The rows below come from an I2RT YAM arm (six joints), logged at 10 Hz.
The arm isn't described. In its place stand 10 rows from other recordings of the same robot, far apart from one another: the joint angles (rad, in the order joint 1, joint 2, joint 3, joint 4, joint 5, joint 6), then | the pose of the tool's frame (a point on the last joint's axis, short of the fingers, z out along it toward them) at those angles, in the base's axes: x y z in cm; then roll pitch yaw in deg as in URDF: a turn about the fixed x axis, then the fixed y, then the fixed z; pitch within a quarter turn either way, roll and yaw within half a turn.
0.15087 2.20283 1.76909 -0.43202 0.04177 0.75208 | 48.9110 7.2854 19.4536 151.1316 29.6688 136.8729
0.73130 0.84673 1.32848 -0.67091 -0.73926 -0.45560 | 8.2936 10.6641 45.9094 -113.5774 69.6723 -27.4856
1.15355 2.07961 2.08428 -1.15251 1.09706 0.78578 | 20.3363 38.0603 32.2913 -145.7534 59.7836 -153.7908
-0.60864 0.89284 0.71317 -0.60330 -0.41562 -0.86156 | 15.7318 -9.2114 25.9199 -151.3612 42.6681 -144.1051
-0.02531 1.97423 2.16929 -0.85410 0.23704 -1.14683 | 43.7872 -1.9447 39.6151 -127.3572 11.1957 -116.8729
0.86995 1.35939 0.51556 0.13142 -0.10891 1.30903 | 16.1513 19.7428 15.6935 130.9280 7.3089 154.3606
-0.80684 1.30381 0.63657 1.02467 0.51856 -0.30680 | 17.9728 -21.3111 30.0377 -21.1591 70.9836 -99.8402
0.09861 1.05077 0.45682 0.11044 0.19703 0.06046 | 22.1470 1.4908 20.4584 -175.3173 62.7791 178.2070
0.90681 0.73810 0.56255 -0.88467 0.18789 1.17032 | 8.5148 9.8025 21.2357 155.7288 19.9125 157.7613
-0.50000 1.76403 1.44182 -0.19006 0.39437 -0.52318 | 35.7846 -21.1079 29.9536 -127.0869 41.3718 -170.7186
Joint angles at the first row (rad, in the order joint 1, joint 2, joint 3, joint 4, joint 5, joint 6):
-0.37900, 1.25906, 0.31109, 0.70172, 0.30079, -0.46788
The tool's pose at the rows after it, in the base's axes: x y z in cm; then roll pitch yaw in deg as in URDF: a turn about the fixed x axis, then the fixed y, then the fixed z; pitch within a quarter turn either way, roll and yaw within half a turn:
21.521 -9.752 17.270 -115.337 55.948 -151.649
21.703 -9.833 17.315 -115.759 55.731 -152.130
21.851 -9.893 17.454 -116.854 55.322 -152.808
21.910 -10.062 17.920 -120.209 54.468 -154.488
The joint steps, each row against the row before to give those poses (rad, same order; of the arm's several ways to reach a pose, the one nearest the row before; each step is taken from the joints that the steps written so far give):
0.00001, 0.00952, 0.00077, 0.00036, 0.01260, -0.00039
-0.00001, 0.00686, 0.00953, -0.00839, 0.00228, 0.00039
-0.00074, -0.00229, 0.01298, -0.02824, -0.00493, 0.00038
-0.00993, -0.02477, 0.02822, -0.08884, -0.03053, 0.00267

